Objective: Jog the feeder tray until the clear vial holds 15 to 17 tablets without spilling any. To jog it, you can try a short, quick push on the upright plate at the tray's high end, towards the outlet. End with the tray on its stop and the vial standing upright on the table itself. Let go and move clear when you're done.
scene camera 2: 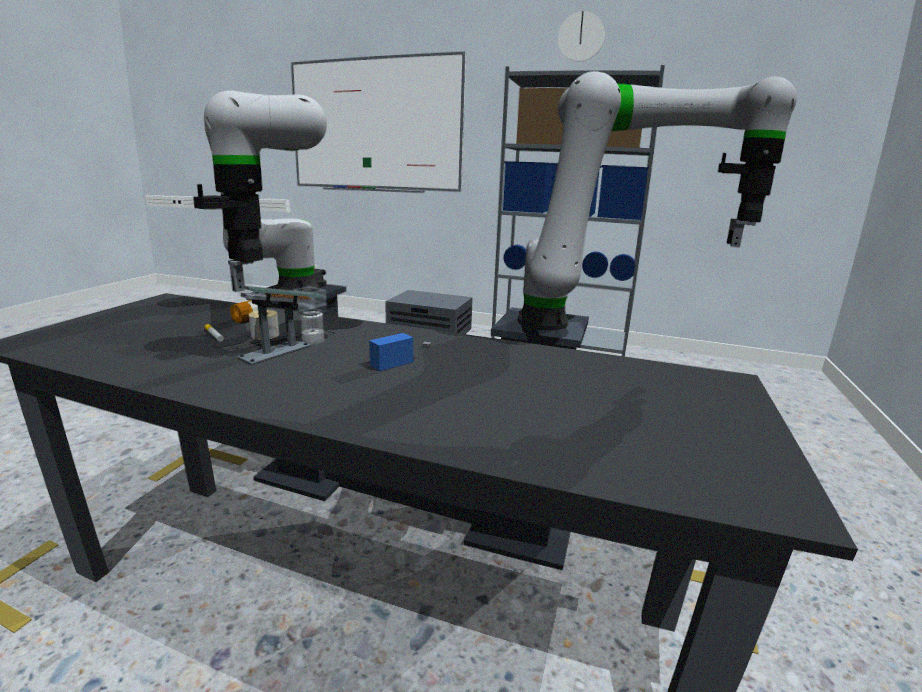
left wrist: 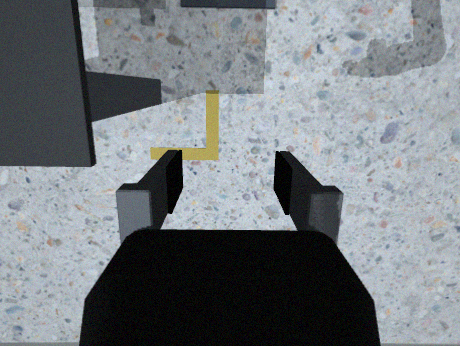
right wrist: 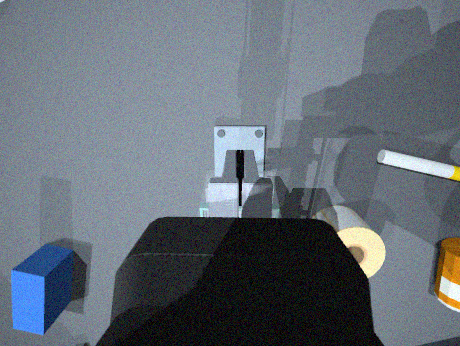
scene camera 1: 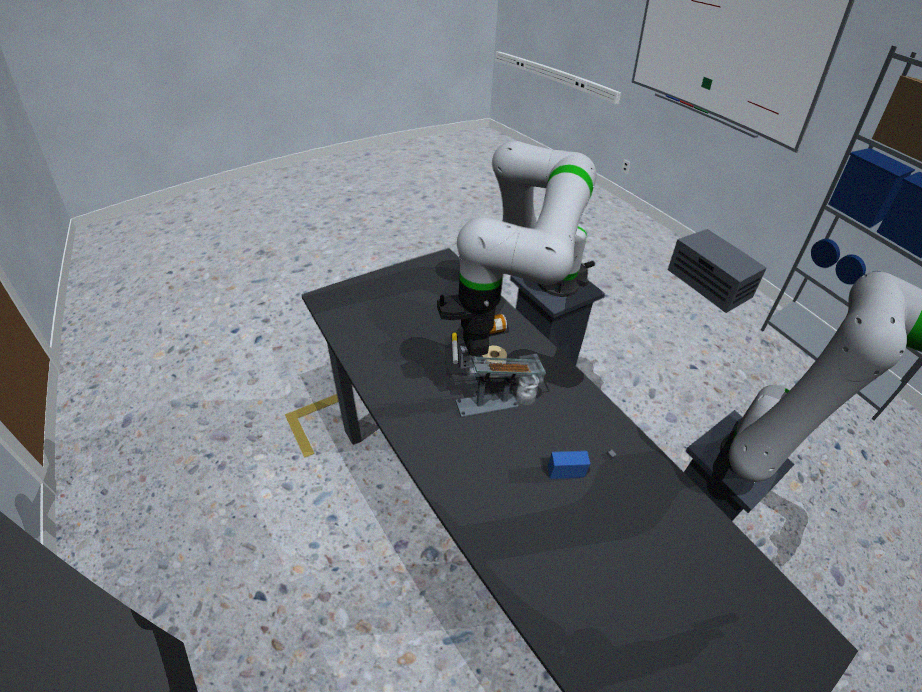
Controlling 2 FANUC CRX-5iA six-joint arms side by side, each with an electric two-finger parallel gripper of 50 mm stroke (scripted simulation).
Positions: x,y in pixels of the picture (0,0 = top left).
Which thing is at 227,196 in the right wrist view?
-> My right gripper.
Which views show the blue block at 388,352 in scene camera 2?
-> Scene camera 2, the right wrist view and scene camera 1 only.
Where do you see a clear feeder tray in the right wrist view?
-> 203,211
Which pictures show my right gripper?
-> Scene camera 2, the right wrist view and scene camera 1 only.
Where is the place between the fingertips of my left gripper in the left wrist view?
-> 228,169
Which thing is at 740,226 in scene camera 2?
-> My left gripper.
